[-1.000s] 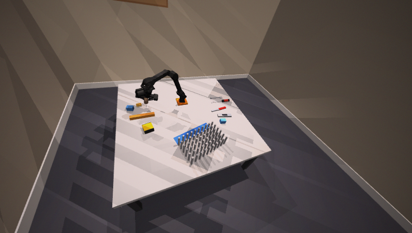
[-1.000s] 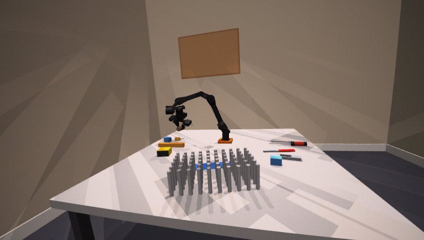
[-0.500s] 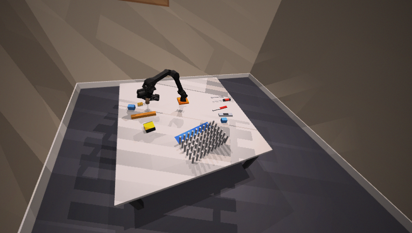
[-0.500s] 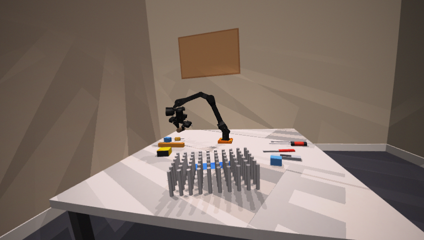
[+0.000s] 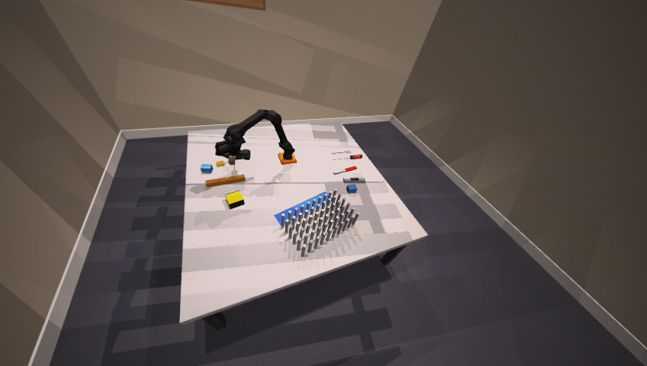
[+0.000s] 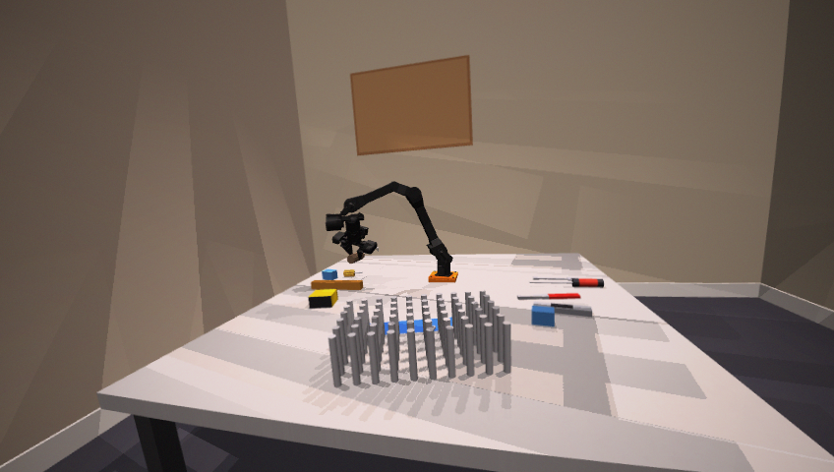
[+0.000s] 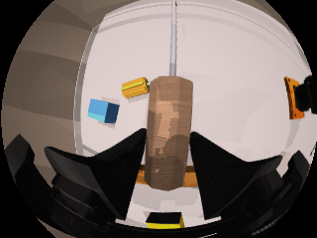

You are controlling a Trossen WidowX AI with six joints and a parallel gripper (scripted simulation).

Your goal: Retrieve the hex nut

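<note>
Right now the wooden-handled tool is 110 mm behind my gripper tip and 10 mm to the right of it. Also, from my gripper tip: orange bar (100 mm ahead, 40 mm to the right, 90 mm below); then black block (260 mm ahead, 20 mm to the left, 90 mm below); then short orange-handled tool (60 mm behind, 80 mm to the right, 90 mm below).
</note>
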